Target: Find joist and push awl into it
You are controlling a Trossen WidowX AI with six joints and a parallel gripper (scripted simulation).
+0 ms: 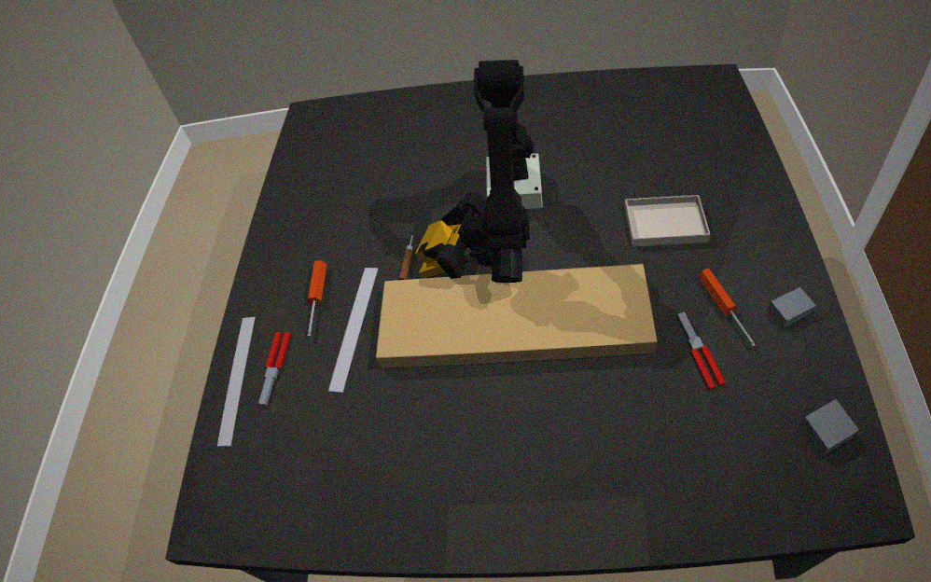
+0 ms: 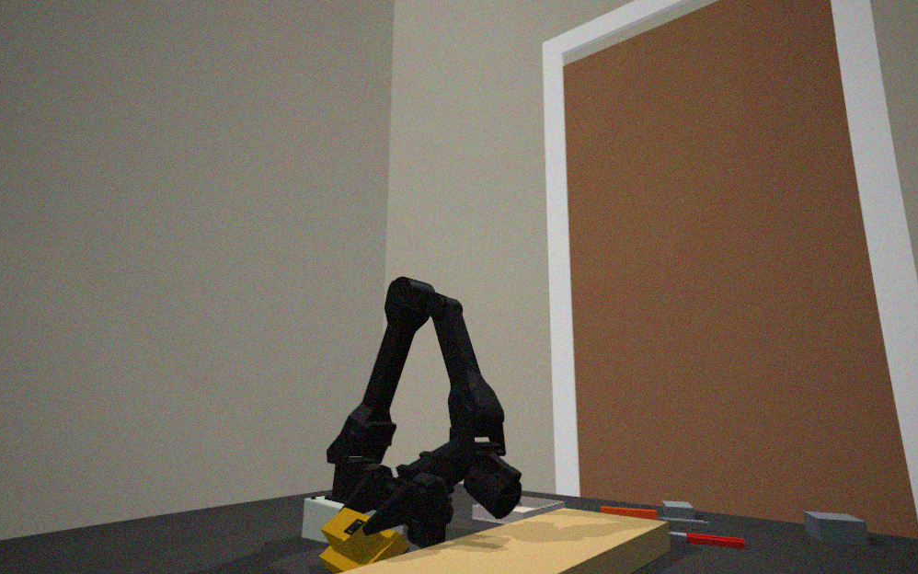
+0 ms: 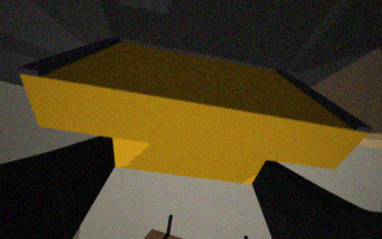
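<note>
Right now my gripper tip is 1 cm to the left of the yellow stud finder, 1 cm short of it and 1 cm above it. Round my gripper tip: white tray 50 cm to the left, 5 cm below, 2 cm behind; awl 6 cm to the right, 6 cm below, 2 cm behind.
</note>
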